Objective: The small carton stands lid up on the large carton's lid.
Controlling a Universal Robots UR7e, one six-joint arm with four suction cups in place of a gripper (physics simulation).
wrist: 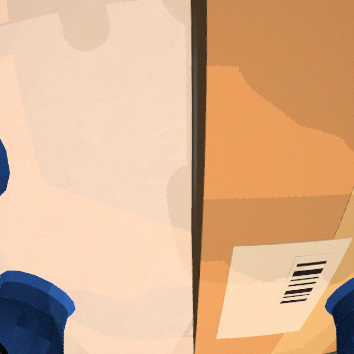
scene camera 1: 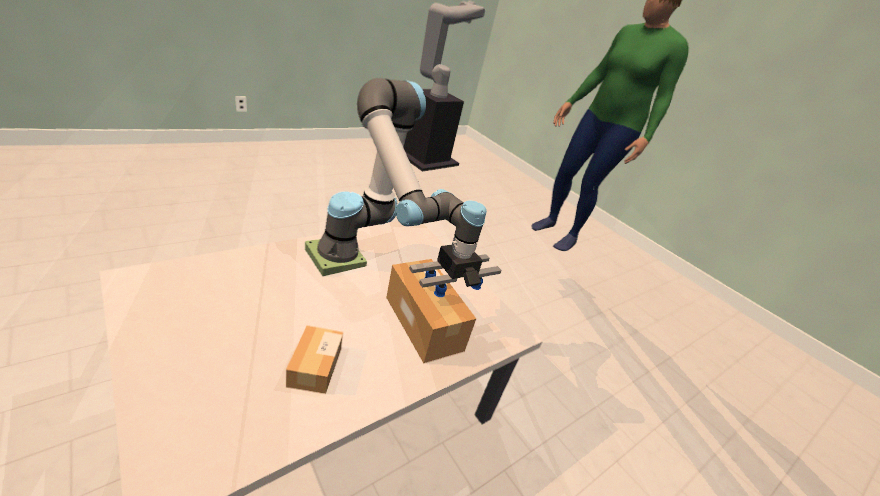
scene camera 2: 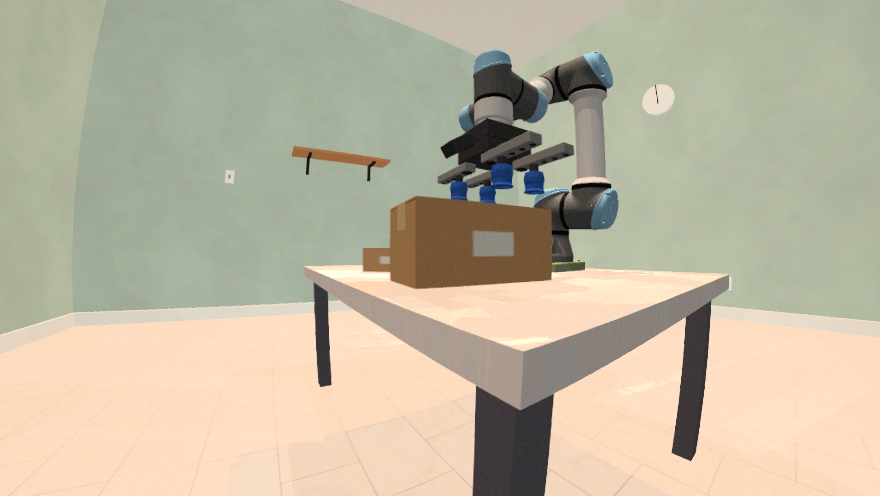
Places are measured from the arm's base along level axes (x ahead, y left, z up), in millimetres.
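Pixels of known places: hand, its tool point: (wrist: pixel 207 251) (scene camera 1: pixel 452 283) (scene camera 2: pixel 493 196); arm's base, origin of its link: (scene camera 1: pixel 337 250).
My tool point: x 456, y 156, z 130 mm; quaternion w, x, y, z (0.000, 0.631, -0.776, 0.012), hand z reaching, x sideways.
Note:
For each thing: its top centre in the pictures, then the offset to it from my tool point. Level surfaces: height alone.
- large carton, centre of its top: (scene camera 2: pixel 471 208) (scene camera 1: pixel 432 290) dz -13, dx -15, dy -74 mm
- small carton, centre of its top: (scene camera 1: pixel 316 349) (scene camera 2: pixel 392 248) dz -90, dx -33, dy -455 mm
- table, height of its surface: dz -163 mm
The large carton (scene camera 1: pixel 427 312) (scene camera 2: pixel 474 246) (wrist: pixel 280 125) stands on the table, lid up, with a barcode label on its lid in the wrist view. The small carton (scene camera 1: pixel 314 359) (scene camera 2: pixel 375 258) lies lid up on the table to its left, clearly apart from it, and is partly hidden behind it in scene camera 2. My gripper (scene camera 1: pixel 454 285) (scene camera 2: pixel 496 183) is open and lifts nothing. Its four blue cups are very low at the large carton. Two are over the lid and two hang out past its right side. The lid edge hides whether the inner cups touch.
The table (scene camera 1: pixel 184 382) (scene camera 2: pixel 616 308) carries both cartons. Its front right edge is near the large carton. The arm's green base plate (scene camera 1: pixel 343 266) is behind them. A person (scene camera 1: pixel 640 80) stands on the floor at the right, and a grey arm on a black pedestal (scene camera 1: pixel 437 129) stands behind.

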